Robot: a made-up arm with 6 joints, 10 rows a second.
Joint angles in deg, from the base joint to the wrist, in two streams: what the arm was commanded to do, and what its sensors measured. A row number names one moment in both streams.
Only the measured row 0 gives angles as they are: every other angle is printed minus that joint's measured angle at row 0.
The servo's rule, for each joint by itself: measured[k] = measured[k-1] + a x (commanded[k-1-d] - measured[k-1]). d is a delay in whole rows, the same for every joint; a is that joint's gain. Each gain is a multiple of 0.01, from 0.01 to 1. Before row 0 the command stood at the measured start. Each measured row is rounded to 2 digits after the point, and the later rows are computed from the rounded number. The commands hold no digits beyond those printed.
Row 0, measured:
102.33 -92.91 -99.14 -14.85 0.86 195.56
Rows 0 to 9, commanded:
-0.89 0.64 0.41 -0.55 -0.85 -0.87
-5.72 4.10 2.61 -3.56 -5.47 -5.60
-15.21 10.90 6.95 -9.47 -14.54 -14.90
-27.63 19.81 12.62 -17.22 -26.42 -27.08
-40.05 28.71 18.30 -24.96 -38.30 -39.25
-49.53 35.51 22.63 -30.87 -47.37 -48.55
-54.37 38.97 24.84 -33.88 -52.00 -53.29
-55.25 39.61 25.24 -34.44 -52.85 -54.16
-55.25 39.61 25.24 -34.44 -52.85 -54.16
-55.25 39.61 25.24 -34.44 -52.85 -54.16
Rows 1 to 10, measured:
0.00 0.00 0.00 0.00 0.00 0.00
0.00 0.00 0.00 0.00 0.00 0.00
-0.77 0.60 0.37 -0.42 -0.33 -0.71
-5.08 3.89 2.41 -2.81 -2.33 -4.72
-13.89 10.48 6.54 -7.87 -7.09 -13.07
-25.84 19.25 12.07 -14.98 -14.63 -24.56
-38.20 28.14 17.74 -22.56 -23.86 -36.61
-48.06 35.07 22.19 -28.88 -33.03 -46.40
-53.55 38.74 24.60 -32.68 -40.43 -52.05
-55.03 39.56 25.18 -34.02 -45.27 -53.78
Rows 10 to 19, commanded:
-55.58 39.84 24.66 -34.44 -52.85 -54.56
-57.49 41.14 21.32 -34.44 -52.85 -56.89
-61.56 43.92 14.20 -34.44 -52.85 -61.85
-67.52 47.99 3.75 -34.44 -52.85 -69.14
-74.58 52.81 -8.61 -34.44 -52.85 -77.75
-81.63 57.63 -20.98 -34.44 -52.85 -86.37
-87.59 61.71 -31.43 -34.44 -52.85 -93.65
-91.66 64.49 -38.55 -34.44 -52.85 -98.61
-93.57 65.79 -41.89 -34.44 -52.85 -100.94
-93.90 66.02 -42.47 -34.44 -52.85 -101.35
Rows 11 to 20, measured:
-55.22 39.61 25.23 -34.34 -48.23 -54.09
-55.25 39.61 25.24 -34.42 -50.03 -54.15
-55.54 39.83 24.71 -34.44 -51.13 -54.49
-57.24 41.06 21.63 -34.44 -51.80 -56.46
-61.00 43.75 14.87 -34.44 -52.21 -60.88
-66.67 47.74 4.75 -34.44 -52.46 -67.65
-73.55 52.51 -7.41 -34.44 -52.61 -75.93
-80.58 57.32 -19.76 -34.44 -52.70 -84.49
-86.68 61.45 -30.38 -34.44 -52.76 -92.00
-91.01 64.31 -37.81 -34.44 -52.80 -97.42

